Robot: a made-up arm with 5 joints.
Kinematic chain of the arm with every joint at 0, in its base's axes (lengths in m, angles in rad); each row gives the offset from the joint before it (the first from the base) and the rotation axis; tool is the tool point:
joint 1: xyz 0 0 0.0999 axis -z
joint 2: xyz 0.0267 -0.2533 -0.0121 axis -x
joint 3: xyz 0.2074 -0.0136 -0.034 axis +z
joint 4: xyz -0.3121 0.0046 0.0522 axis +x
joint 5: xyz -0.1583 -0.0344 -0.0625 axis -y
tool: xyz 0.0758 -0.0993 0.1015
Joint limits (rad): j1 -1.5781..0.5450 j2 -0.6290..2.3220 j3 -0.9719..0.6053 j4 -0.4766..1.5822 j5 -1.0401..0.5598
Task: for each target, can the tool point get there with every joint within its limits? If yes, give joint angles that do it. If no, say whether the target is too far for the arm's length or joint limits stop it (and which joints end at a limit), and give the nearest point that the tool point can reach.
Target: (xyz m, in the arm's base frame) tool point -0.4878 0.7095 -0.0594
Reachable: no: joint limits stop it (at a limit: joint 1, joint 4, joint 5) | nearest point -0.1625 0.0802 0.0302 | short by 0.714 m
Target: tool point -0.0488 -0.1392 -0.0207
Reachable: yes | joints -0.2810 0.2004 -0.7328 0.5894 -0.6577
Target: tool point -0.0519 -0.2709 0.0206
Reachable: yes | joints -0.3146 1.7180 -0.5640 -0.1491 -0.5597
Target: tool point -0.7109 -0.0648 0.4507
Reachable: no: joint limits stop it (at a limit: joint 1, joint 4, joint 5) | nearest point -0.3550 -0.1929 0.2913 | short by 0.410 m
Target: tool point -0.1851 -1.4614 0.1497
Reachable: no: too far | nearest point -0.0817 -0.6449 0.1079 | short by 0.824 m
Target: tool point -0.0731 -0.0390 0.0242
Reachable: yes | joints 0.1013 -0.2276 -0.6893 1.2672 -0.3929
